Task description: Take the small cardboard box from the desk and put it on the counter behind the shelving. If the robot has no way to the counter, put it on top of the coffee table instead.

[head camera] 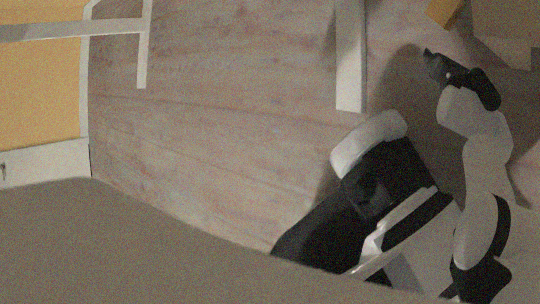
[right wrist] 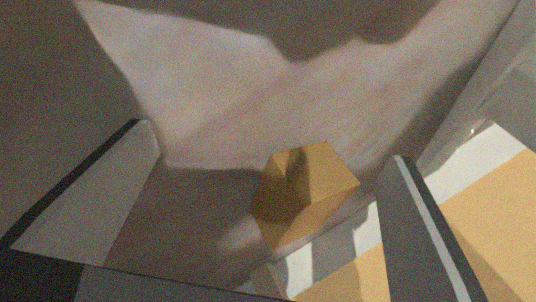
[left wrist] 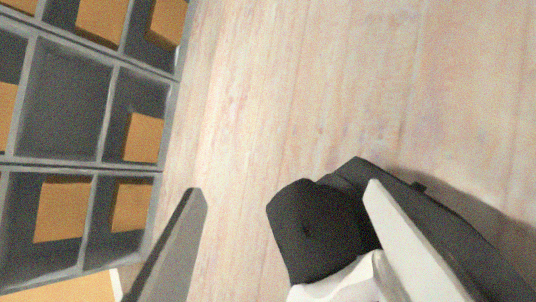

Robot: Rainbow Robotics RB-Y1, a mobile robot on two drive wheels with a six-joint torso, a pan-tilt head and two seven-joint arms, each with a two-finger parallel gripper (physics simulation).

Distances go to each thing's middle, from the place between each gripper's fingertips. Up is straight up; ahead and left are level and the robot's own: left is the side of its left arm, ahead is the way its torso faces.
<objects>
I see my right gripper 120 mm short of the small cardboard box [right wrist: 300, 188], 50 mm to the right of it and 20 mm above it.
My left hand is 840 mm short of the small cardboard box, 520 mm above it and 130 mm to the left of it.
</objects>
